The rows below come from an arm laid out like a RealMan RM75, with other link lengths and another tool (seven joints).
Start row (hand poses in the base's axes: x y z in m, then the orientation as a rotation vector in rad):
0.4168 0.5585 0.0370 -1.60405 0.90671 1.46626
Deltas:
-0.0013 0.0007 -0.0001 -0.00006 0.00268 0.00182
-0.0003 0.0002 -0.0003 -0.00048 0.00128 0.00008
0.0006 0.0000 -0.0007 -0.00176 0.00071 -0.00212
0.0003 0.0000 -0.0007 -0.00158 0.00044 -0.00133
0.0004 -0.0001 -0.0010 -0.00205 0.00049 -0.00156
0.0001 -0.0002 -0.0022 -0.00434 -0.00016 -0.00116
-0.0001 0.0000 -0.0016 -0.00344 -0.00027 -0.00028
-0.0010 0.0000 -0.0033 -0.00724 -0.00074 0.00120
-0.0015 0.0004 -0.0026 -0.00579 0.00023 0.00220
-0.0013 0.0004 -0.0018 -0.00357 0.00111 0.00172
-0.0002 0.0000 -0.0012 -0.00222 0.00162 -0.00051
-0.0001 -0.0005 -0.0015 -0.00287 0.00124 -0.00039
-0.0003 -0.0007 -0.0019 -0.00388 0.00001 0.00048
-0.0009 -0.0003 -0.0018 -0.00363 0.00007 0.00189
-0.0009 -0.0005 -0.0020 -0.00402 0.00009 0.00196
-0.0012 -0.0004 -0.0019 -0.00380 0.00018 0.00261
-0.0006 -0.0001 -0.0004 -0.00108 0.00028 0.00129
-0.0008 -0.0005 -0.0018 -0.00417 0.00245 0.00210
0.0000 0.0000 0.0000 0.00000 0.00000 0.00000
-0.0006 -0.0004 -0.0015 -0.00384 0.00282 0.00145
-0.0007 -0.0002 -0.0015 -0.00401 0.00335 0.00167
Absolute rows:
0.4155 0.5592 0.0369 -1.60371 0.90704 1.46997
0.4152 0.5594 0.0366 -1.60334 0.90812 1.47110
0.4158 0.5594 0.0359 -1.60276 0.91149 1.46988
0.4161 0.5594 0.0352 -1.60274 0.91401 1.46900
0.4165 0.5593 0.0342 -1.60288 0.91713 1.46789
0.4166 0.5591 0.0320 -1.60533 0.92160 1.46589
0.4165 0.5591 0.0304 -1.60779 0.92463 1.46461
0.4155 0.5591 0.0271 -1.61428 0.92969 1.46296
0.4140 0.5595 0.0245 -1.61983 0.93336 1.46324
0.4127 0.5599 0.0227 -1.62293 0.93592 1.46456
0.4125 0.5599 0.0215 -1.62322 0.93911 1.46518
0.4124 0.5594 0.0200 -1.62428 0.94258 1.46536
0.4121 0.5587 0.0181 -1.62740 0.94565 1.46472
0.4112 0.5584 0.0163 -1.63128 0.94757 1.46514
0.4103 0.5579 0.0143 -1.63548 0.94979 1.46552
0.4091 0.5575 0.0124 -1.63992 0.95142 1.46647
0.4085 0.5574 0.0120 -1.64143 0.95163 1.46732
0.4077 0.5569 0.0102 -1.64444 0.95519 1.46999
0.4077 0.5569 0.0102 -1.64444 0.95519 1.46999
0.4071 0.5565 0.0087 -1.64654 0.95912 1.47267
0.4064 0.5563 0.0072 -1.64860 0.96334 1.47595

